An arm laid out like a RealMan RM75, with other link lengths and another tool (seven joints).
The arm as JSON. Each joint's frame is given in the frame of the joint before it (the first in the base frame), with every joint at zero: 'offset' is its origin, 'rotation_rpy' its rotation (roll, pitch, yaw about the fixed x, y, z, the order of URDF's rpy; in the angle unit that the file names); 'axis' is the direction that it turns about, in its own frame. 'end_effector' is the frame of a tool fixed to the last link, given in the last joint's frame.
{
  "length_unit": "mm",
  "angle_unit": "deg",
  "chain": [
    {
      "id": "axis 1",
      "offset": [
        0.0,
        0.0,
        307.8
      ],
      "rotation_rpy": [
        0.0,
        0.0,
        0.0
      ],
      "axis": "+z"
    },
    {
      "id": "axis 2",
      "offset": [
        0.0,
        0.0,
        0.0
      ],
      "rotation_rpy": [
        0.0,
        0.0,
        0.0
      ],
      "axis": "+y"
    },
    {
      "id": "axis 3",
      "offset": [
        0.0,
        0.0,
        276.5
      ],
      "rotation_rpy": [
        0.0,
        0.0,
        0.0
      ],
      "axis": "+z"
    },
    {
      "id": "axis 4",
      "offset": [
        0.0,
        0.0,
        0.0
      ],
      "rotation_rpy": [
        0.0,
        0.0,
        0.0
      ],
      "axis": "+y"
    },
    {
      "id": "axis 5",
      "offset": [
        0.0,
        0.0,
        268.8
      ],
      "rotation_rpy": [
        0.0,
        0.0,
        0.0
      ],
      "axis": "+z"
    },
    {
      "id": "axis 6",
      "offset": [
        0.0,
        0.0,
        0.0
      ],
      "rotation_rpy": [
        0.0,
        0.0,
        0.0
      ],
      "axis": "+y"
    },
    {
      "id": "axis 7",
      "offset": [
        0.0,
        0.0,
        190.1
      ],
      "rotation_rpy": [
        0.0,
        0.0,
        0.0
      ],
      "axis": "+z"
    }
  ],
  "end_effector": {
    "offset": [
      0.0,
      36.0,
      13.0
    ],
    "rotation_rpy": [
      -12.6,
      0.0,
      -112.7
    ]
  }
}
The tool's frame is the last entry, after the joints.
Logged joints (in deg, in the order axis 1, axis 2, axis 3, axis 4, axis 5, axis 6, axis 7), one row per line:
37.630, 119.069, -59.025, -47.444, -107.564, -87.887, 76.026
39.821, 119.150, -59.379, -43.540, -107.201, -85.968, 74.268
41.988, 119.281, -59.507, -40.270, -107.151, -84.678, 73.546
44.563, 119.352, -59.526, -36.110, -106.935, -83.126, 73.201
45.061, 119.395, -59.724, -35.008, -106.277, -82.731, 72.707
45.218, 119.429, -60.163, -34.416, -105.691, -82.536, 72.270
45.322, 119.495, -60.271, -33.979, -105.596, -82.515, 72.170
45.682, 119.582, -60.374, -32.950, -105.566, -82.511, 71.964
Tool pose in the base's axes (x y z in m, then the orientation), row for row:
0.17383, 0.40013, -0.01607, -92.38, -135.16, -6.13
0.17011, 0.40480, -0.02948, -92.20, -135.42, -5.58
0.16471, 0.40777, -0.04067, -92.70, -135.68, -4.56
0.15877, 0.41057, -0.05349, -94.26, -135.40, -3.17
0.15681, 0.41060, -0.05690, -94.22, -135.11, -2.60
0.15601, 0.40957, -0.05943, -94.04, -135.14, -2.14
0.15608, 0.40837, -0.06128, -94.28, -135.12, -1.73
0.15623, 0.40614, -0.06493, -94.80, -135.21, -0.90
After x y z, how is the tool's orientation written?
As a rotation vector, in degrees.
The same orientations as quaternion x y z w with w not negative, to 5 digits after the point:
-0.55828, -0.81681, -0.03705, 0.14065
-0.55693, -0.81800, -0.03371, 0.13984
-0.55869, -0.81772, -0.02748, 0.13583
-0.56636, -0.81355, -0.01905, 0.13044
-0.56687, -0.81288, -0.01564, 0.13279
-0.56602, -0.81340, -0.01288, 0.13352
-0.56715, -0.81282, -0.01041, 0.13252
-0.56925, -0.81190, -0.00540, 0.12936

